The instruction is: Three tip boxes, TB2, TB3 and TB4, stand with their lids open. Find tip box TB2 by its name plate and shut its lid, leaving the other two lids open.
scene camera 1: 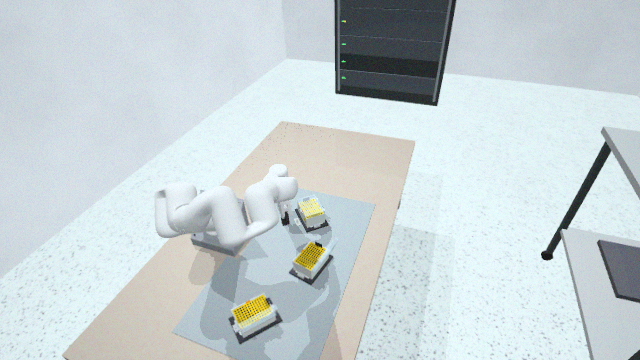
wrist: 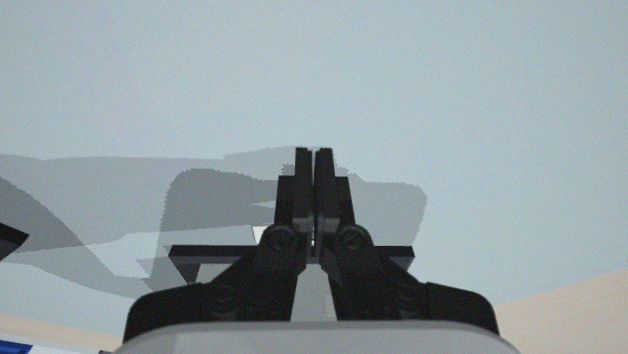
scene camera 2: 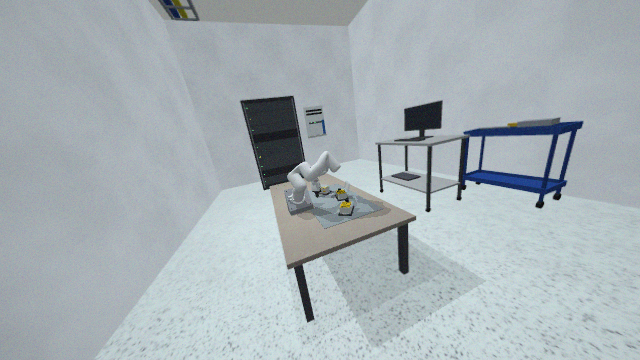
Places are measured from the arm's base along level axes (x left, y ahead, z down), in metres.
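Pixels of known places: gripper, fingertip midpoint: (scene camera 1: 285,223) (wrist: 312,170) (scene camera 2: 317,196); arm's base at its link origin: (scene camera 2: 297,197).
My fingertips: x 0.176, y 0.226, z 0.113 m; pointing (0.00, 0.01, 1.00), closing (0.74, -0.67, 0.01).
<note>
Ahead of a thing's pixels: the offset from my fingertips to its middle. "spot": to the spot under its first point. Level surfaces: height alone.
Three tip boxes with yellow tips stand on dark bases: a far box @[dy +0.084, dx +0.066, dz -0.039 m] (scene camera 1: 312,214) (scene camera 2: 325,190), a middle box @[dy +0.196, dx -0.173, dz -0.065 m] (scene camera 1: 310,261) (scene camera 2: 341,195) and a near box @[spot: dy +0.159, dx -0.512, dz -0.146 m] (scene camera 1: 254,316) (scene camera 2: 346,209). No name plate is readable, so I cannot tell which is TB2. The far box's tips look paler, as if seen through a clear lid; whether that lid is fully down is unclear. The middle box's clear lid @[spot: dy +0.286, dx -0.166, dz -0.142 m] (scene camera 1: 333,245) stands up. The near box's lid is hard to see. My gripper (scene camera 1: 285,220) (wrist: 312,170) is shut and empty, low beside the far box, whose dark base @[spot: dy +0.092, dx +0.000, dz -0.005 m] (wrist: 210,251) shows beneath the fingers.
The boxes stand on a grey mat @[dz -0.001 m] (scene camera 1: 345,212) (scene camera 2: 330,221) on a wooden table @[dz +0.002 m] (scene camera 1: 365,152) (scene camera 2: 300,245). The arm's base (scene camera 1: 215,242) (scene camera 2: 298,204) is at the mat's edge. A dark base corner @[spot: dy +0.160, dx -0.091, dz -0.008 m] (wrist: 11,241) shows at left in the wrist view.
</note>
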